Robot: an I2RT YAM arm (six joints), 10 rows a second.
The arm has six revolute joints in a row. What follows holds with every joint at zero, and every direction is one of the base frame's. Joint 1 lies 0.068 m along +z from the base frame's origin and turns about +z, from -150 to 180 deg. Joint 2 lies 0.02 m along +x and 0.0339 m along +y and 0.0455 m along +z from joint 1 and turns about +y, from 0 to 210 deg. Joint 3 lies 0.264 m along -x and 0.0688 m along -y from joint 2 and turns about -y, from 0 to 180 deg. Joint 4 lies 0.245 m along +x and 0.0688 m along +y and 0.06 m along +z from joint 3 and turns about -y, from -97 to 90 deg. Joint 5 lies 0.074 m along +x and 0.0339 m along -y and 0.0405 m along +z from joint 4 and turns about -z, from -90 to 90 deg. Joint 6 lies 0.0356 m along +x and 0.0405 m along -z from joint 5 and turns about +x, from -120 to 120 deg. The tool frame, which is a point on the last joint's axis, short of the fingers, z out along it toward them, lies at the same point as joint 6; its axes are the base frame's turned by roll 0, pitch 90 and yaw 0 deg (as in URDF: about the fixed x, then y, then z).
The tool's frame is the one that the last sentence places.
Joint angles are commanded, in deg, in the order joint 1, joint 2, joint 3, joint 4, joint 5, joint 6. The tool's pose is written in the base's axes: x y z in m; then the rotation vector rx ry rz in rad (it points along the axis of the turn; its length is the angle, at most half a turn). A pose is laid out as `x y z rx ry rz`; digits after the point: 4 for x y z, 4 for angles.
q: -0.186, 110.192, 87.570, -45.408, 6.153, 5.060
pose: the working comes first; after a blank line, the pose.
Where each joint sits with the arm in this pose, in the base's axes (m; each line is computed from the numbers above, not from the rounded line before):
joint 1: 0.0000 0.0000 0.0680
joint 2: 0.0201 0.0338 0.1135
joint 3: 0.1110 -0.0353 0.3613
joint 4: 0.3605 0.0327 0.3224
joint 5: 0.4256 -0.0014 0.2689
joint 6: 0.4013 -0.0051 0.2210
the tool: 0.4013 -0.0051 0.2210

0.4013 -0.0051 0.2210 0.1546 2.7473 -0.1250
